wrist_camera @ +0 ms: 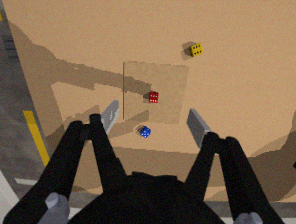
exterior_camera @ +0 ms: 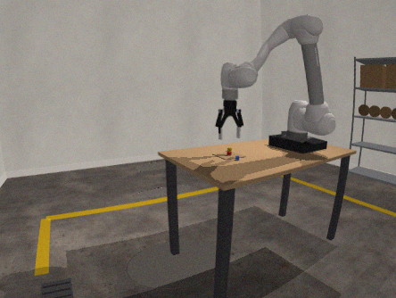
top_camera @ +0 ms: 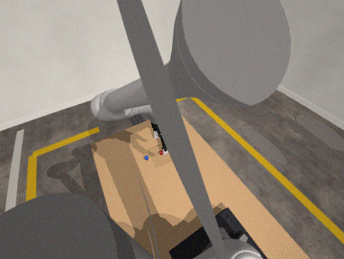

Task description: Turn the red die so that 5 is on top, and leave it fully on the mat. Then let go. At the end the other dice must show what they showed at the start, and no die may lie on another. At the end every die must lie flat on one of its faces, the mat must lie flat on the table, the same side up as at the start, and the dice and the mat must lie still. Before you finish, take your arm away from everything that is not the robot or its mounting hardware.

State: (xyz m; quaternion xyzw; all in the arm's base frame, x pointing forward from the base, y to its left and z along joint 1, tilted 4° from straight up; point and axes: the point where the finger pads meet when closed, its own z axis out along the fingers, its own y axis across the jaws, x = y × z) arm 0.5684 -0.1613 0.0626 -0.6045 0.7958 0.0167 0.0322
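My hand is 100 mm above the red die. Also, from my hand: tan mat: 120 mm below; then yellow die: 100 mm behind, 80 mm to the right, 110 mm below; then blue die: 40 mm ahead, 90 mm to the left, 110 mm below.
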